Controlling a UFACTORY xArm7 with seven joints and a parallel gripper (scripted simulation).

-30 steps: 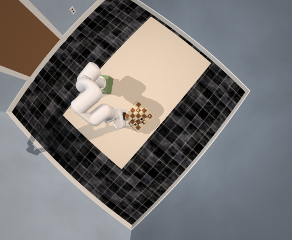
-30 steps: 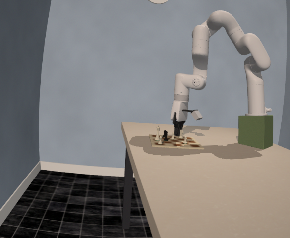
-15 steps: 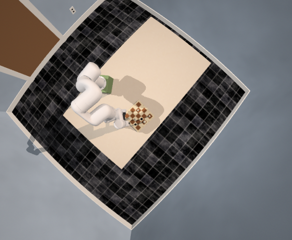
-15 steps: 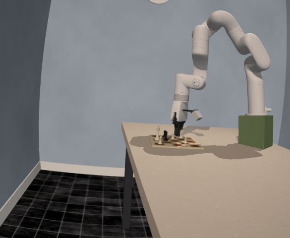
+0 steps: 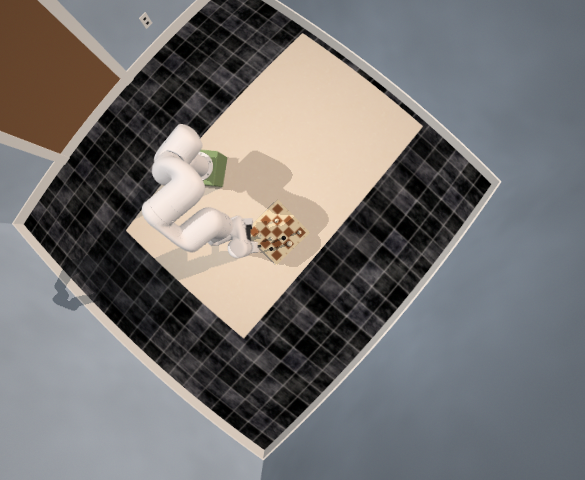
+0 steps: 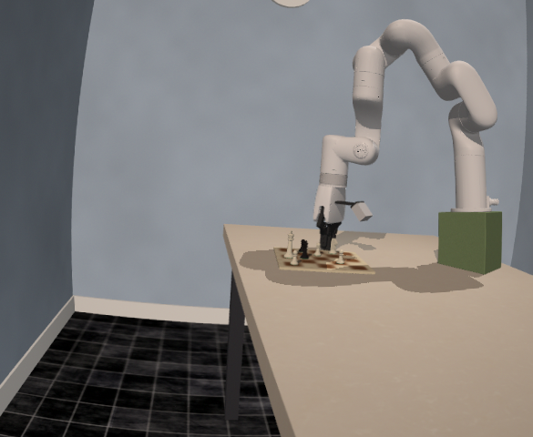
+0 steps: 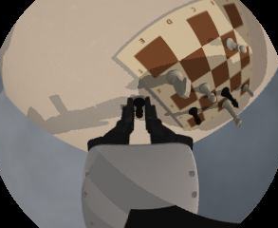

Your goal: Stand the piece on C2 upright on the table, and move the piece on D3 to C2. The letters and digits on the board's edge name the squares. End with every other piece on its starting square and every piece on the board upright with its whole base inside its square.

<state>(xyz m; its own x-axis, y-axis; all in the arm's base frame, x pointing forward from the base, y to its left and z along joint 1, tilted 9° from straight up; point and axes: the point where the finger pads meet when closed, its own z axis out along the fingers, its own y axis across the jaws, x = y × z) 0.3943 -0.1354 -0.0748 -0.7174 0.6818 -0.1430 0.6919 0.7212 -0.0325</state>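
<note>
Right now the chessboard is 50 mm ahead of my hand, 140 mm to the left of it and 20 mm below it.
</note>
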